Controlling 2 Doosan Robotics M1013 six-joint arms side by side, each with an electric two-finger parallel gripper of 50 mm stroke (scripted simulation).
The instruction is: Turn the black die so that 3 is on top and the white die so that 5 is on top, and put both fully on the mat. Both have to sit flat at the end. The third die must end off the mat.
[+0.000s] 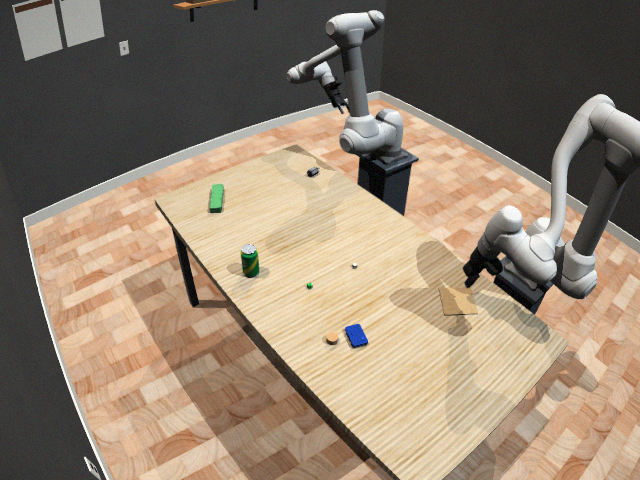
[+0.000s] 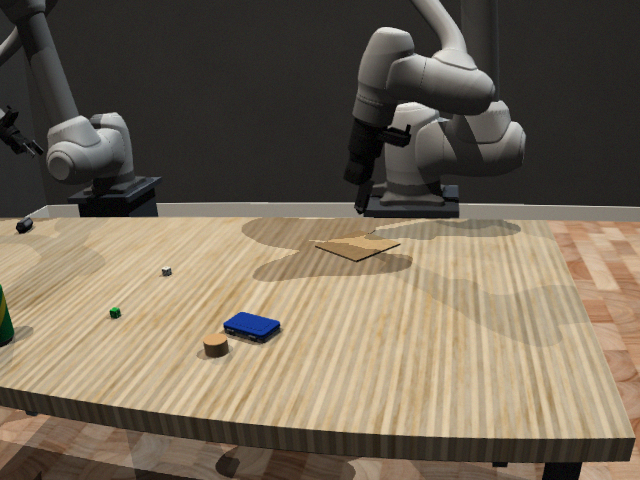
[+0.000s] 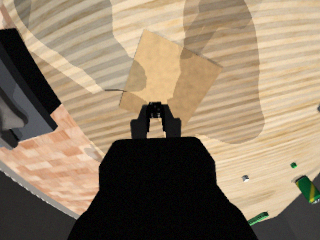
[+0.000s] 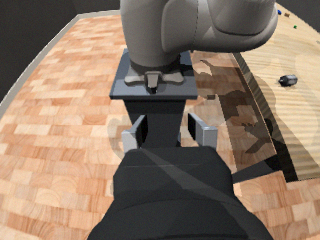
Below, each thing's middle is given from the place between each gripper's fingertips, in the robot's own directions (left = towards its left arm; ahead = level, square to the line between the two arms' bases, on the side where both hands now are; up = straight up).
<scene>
Right now my left hand [image 2: 360,208] is 2 cm short of the tan mat [image 2: 358,245], 1 cm to the left of it and 10 cm above it. From my left hand the other things lie so: blue case [image 2: 255,328] (46 cm ahead, 7 cm to the right, 9 cm below).
I see the tan mat 1350 mm to the left of my right hand, 330 mm ahead of it and 160 mm below it.
</scene>
